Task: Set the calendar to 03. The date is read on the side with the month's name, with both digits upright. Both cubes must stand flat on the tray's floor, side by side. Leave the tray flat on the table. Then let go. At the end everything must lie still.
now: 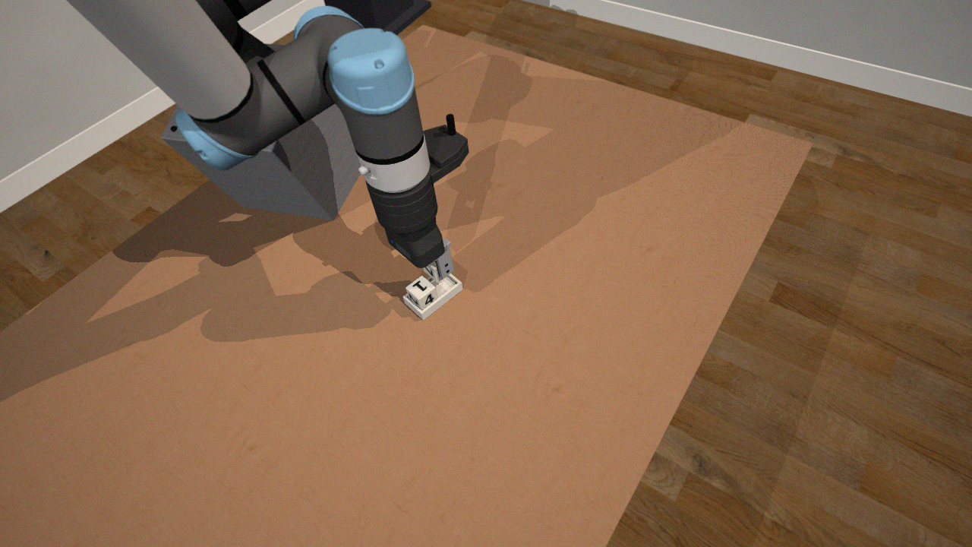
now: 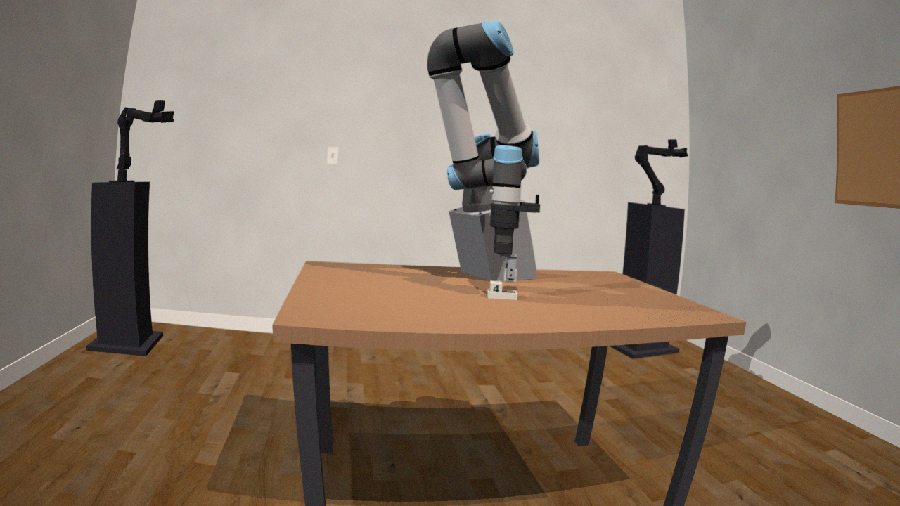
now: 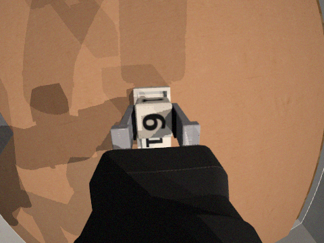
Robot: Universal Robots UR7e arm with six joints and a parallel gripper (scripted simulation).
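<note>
The white tray lies 6 cm below my hand, 2 cm to the right of it and 1 cm behind it.
</note>
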